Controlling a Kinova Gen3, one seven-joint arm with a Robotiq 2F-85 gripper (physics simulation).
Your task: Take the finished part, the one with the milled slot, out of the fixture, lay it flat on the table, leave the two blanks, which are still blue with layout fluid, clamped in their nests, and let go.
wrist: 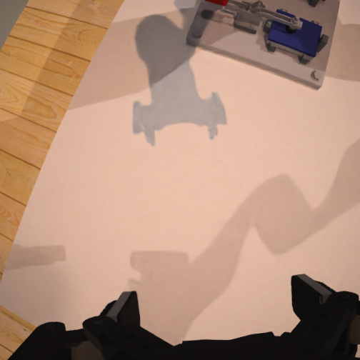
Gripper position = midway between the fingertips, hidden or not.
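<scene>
A blue blank (305,40) is visible in the scene, and so is the gripper (215,301).
</scene>
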